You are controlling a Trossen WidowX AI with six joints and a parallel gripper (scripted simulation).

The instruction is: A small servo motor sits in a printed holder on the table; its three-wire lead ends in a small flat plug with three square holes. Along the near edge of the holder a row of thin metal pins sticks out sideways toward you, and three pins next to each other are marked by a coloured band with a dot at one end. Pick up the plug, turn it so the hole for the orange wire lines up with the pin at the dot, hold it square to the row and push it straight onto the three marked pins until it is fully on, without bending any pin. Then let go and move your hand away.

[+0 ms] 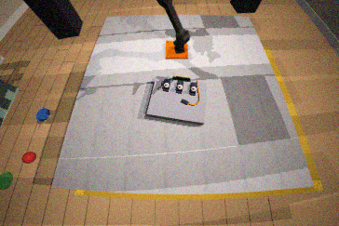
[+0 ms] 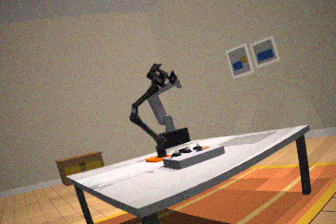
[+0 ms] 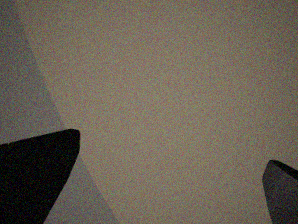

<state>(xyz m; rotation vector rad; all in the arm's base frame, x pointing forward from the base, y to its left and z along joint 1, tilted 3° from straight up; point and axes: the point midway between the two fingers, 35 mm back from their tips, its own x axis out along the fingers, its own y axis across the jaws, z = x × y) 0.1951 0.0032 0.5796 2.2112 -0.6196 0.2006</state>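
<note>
My gripper tip is 580 mm above the grey holder, 170 mm short of it and 100 mm to the left of it.
</note>
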